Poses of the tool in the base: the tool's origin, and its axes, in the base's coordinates. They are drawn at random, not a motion.
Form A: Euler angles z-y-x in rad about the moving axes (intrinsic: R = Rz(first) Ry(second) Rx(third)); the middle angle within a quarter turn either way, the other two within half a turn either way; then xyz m.
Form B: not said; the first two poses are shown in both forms.
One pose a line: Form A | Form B
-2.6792, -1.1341, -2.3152, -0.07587, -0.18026, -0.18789 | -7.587, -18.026, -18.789, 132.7, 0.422, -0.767, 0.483
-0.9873, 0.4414, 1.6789, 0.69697, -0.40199, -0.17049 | 69.697, -40.199, -17.049, 120.4, 0.817, -0.248, -0.521
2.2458, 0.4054, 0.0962, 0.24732, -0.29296, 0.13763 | 24.732, -29.296, 13.763, 128.8, -0.178, 0.144, 0.973
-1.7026, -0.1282, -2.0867, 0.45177, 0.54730, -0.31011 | 45.177, 54.730, -31.011, 146.4, -0.619, 0.655, -0.433
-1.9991, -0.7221, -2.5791, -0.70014, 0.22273, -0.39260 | -70.014, 22.273, -39.260, 163.3, 0.575, -0.711, 0.406
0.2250, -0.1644, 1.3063, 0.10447, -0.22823, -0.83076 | 10.447, -22.823, -83.076, 77.3, 0.975, 0.005, 0.222
